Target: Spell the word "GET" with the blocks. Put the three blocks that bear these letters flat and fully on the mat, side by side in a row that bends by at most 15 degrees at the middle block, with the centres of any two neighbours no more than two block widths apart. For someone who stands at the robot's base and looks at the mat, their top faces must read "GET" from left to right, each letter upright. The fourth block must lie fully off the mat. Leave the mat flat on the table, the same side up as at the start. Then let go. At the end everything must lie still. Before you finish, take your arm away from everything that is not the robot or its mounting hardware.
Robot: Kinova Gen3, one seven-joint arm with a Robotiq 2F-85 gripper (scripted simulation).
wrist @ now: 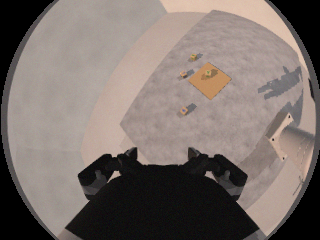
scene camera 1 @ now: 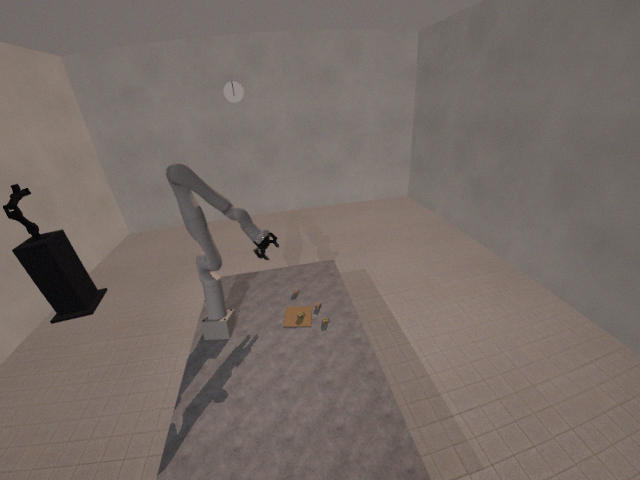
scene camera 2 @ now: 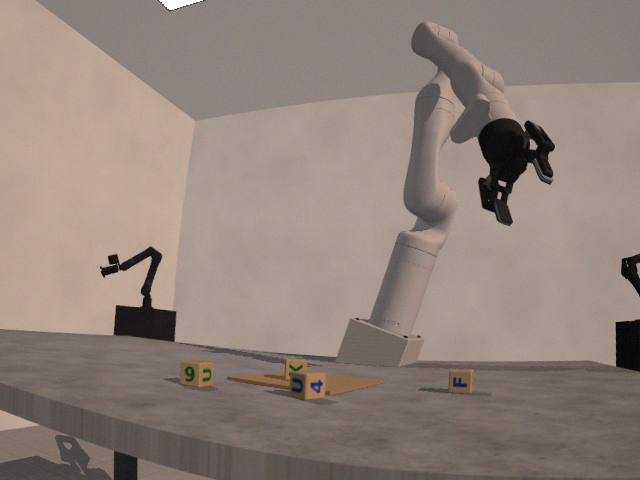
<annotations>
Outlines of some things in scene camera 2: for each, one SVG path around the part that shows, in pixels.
The gripper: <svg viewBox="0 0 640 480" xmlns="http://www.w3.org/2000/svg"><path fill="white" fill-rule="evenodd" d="M501 118L488 123L480 132L479 145L485 160L490 165L490 174L486 178L479 178L478 185L482 208L495 212L499 223L510 226L513 220L506 204L508 195L512 193L513 183L525 172L527 164L533 163L539 179L550 185L554 180L552 177L553 170L548 162L548 154L555 149L555 145L542 127L526 121L524 127L527 131L524 132L517 121ZM530 139L534 140L538 147L536 150L530 149Z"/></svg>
A mat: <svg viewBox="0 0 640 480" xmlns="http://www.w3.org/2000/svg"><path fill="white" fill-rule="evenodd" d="M325 395L334 395L381 384L383 380L326 375ZM290 381L284 379L284 372L227 376L227 380L289 390Z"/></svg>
A block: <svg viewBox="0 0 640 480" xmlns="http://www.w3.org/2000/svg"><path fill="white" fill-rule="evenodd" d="M181 361L181 385L197 388L213 385L213 362L199 360Z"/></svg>
</annotations>
